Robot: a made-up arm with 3 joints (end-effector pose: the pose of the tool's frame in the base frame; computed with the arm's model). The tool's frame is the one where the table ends. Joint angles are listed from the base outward.
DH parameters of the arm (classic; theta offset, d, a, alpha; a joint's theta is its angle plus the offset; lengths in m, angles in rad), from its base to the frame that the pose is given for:
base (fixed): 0 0 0 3.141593
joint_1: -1.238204 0 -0.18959 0
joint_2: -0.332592 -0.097 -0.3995 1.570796
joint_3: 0 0.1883 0.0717 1.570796
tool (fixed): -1.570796 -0.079 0 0
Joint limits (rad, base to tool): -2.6..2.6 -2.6..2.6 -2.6..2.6
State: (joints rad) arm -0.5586 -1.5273 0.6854
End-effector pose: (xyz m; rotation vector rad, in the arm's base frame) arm 0.4781 -0.1545 -0.0095 -0.4139 -0.7100 1.9900
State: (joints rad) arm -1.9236 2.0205 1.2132
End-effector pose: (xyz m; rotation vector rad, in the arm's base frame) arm -0.0412 -0.4243 0.0022 -1.2122 0.0588 -0.0847
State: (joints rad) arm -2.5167 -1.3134 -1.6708
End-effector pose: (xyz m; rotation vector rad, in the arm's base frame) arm 0.0920 0.4821 0.1762 0.6898 -1.9241 -1.7407
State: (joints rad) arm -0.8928 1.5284 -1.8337
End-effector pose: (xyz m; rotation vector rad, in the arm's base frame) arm -0.2537 -0.3239 0.1868 1.7639 -0.5802 -0.4447
